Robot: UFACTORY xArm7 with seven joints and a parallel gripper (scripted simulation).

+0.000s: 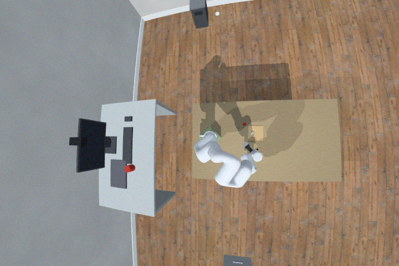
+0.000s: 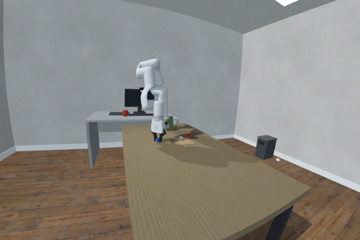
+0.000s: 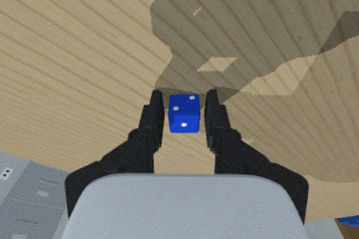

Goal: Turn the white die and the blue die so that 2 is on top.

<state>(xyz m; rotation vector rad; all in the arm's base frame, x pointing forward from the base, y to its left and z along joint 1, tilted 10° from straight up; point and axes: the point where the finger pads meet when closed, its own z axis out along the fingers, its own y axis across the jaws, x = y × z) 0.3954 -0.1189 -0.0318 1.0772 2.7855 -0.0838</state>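
My hand is 10 mm above the blue die. The rest, counted from my hand: red die: 270 mm to the left, 80 mm behind, 10 mm below; then white die: 190 mm to the left, 10 mm below, 10 mm behind; then tan mat: 190 mm to the left, 30 mm ahead, 20 mm below.
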